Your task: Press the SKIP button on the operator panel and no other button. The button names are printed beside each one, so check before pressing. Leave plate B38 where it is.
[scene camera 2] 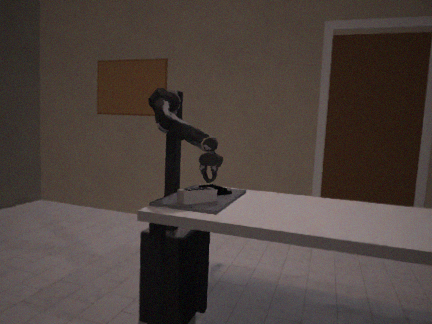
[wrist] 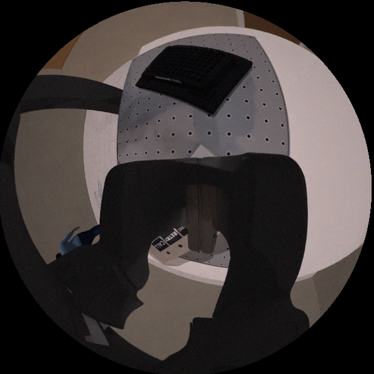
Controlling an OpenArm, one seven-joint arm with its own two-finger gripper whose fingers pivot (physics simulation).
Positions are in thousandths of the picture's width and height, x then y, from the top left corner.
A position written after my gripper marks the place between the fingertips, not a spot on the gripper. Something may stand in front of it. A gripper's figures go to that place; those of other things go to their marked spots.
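There is a black plate (wrist: 533, 183), and it is 170 mm from the lens. An operator panel (wrist: 464, 651) is here as well, 140 mm from the lens, while my own gripper (wrist: 549, 552) is 60 mm from the lens.
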